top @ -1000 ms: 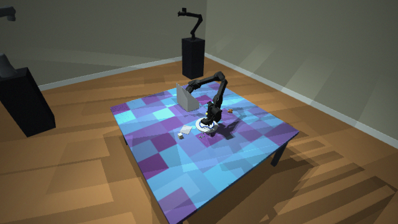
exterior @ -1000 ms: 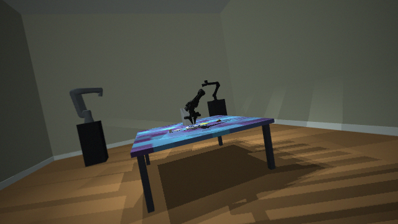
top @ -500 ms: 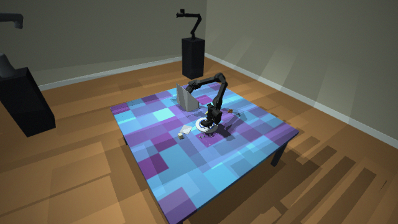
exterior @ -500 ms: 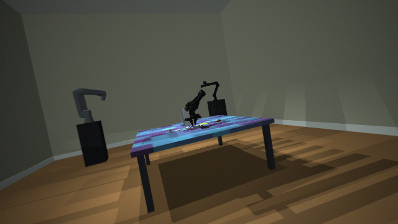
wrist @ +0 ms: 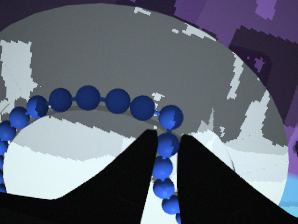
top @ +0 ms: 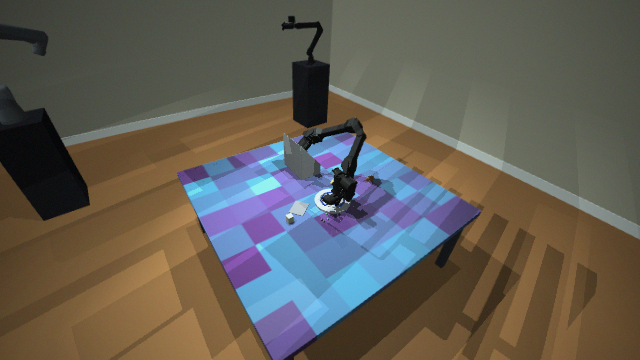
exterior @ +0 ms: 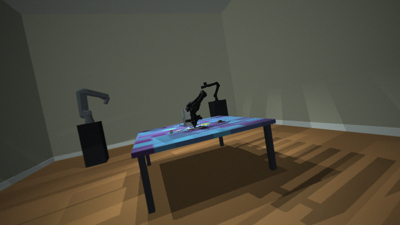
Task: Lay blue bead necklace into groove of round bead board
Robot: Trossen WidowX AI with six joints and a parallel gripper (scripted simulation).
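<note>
Right now the round white bead board is 50 mm behind my gripper tip, 20 mm to the left of it and 10 mm below it. The rest, counted from my gripper tip: cream cube: 260 mm to the right, 70 mm behind; yellow patch: 180 mm to the left, 150 mm behind, 10 mm below; flat grey square: 160 mm to the right, 120 mm behind, 10 mm below.
</note>
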